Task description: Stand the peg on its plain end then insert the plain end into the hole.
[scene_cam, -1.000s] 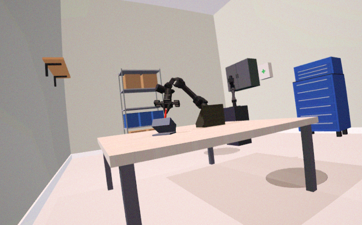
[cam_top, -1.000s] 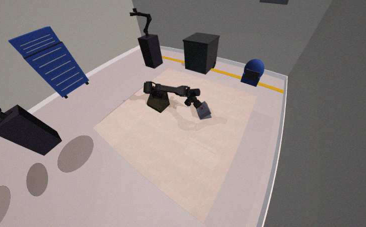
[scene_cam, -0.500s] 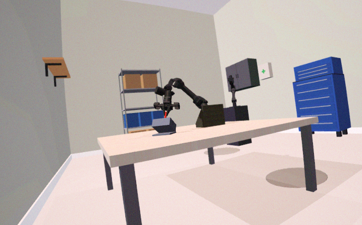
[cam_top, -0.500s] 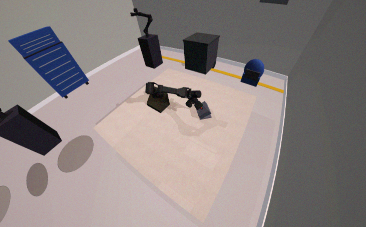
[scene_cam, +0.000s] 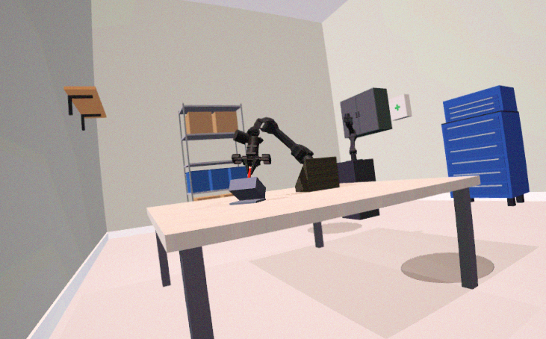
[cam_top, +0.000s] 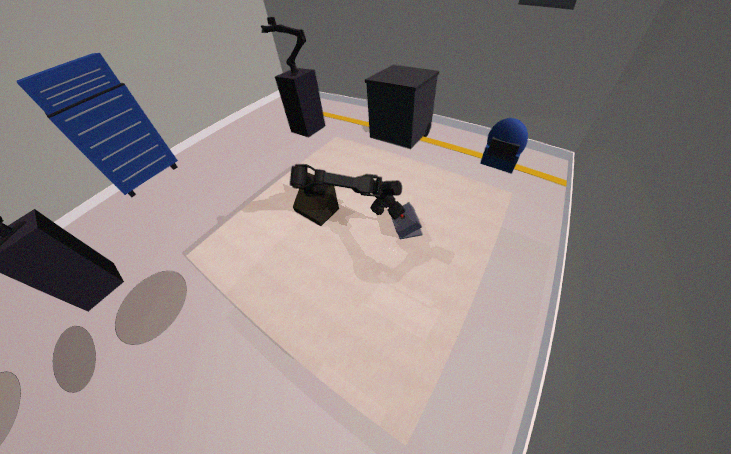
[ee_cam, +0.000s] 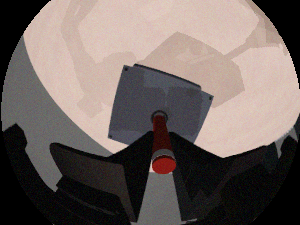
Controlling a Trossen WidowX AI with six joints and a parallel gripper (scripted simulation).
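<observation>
The sloped panel lies 70 mm below my gripper tip, 30 mm to the left of it and 30 mm ahead of it. From my gripper tip the other things lie so: red peg: 10 mm to the right, 10 mm behind, 10 mm above.
</observation>
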